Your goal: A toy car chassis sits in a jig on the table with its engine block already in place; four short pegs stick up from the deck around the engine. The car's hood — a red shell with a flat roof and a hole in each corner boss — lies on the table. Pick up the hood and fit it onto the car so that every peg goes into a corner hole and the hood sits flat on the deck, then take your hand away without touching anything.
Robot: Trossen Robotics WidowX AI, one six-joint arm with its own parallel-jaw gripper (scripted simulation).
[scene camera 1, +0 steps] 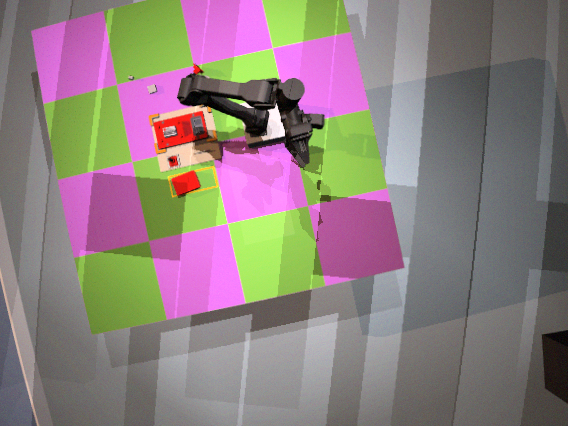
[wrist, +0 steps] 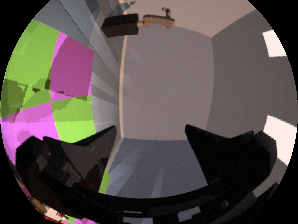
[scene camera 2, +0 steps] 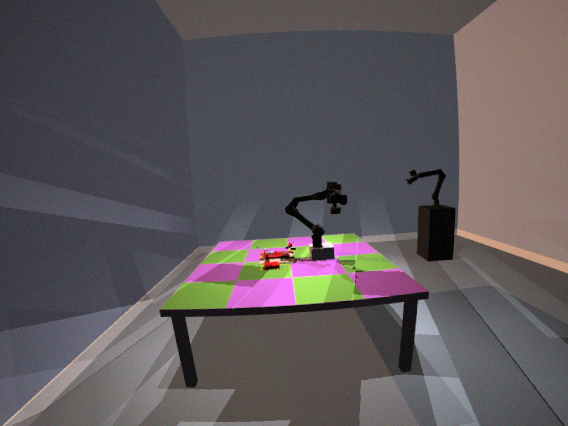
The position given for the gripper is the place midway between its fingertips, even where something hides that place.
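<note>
Gripper (scene camera 1: 305, 165), also (wrist: 151, 129). Gripper open, holding nothing.
</note>
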